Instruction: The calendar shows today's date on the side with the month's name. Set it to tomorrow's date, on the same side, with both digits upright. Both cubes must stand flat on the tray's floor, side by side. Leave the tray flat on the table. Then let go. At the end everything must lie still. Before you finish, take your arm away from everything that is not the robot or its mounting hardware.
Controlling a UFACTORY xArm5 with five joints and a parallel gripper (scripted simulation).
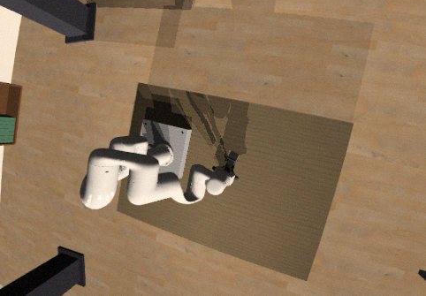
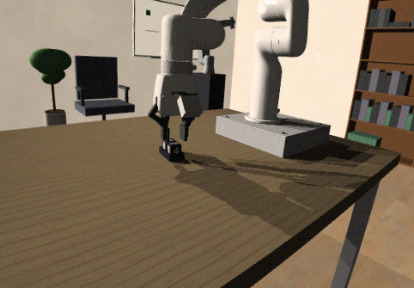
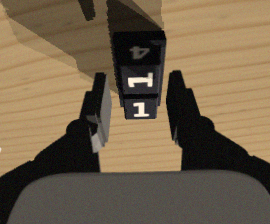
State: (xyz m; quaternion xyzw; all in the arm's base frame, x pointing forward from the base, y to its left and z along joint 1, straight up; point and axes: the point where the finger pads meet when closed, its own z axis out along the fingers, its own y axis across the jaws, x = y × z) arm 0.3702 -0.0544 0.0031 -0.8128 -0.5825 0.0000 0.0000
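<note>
Right now the dark calendar tray is 2 cm to the right of my hand and 6 cm below it.
</note>
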